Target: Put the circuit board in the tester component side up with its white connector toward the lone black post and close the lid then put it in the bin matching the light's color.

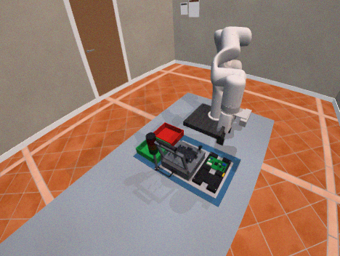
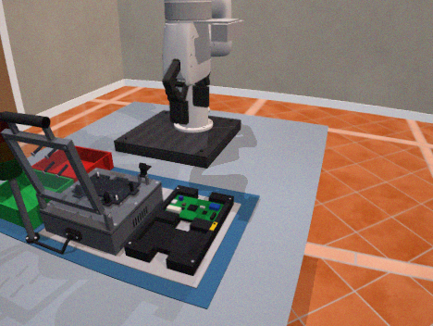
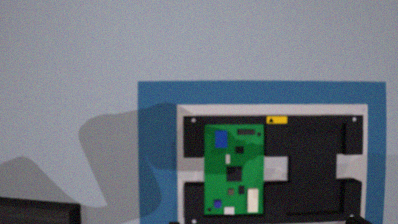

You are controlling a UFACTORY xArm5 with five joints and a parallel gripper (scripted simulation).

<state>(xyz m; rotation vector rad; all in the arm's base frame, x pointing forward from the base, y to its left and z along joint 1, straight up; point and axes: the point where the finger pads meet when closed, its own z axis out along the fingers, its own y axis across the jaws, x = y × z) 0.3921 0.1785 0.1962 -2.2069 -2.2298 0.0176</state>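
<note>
My hand is 21 cm above the green circuit board. From my hand the other things lie so: red bin: 4 cm behind, 37 cm to the right, 22 cm below; black catch: 11 cm to the right, 14 cm below; clear lid: 19 cm ahead, 17 cm to the right, 5 cm below.
</note>
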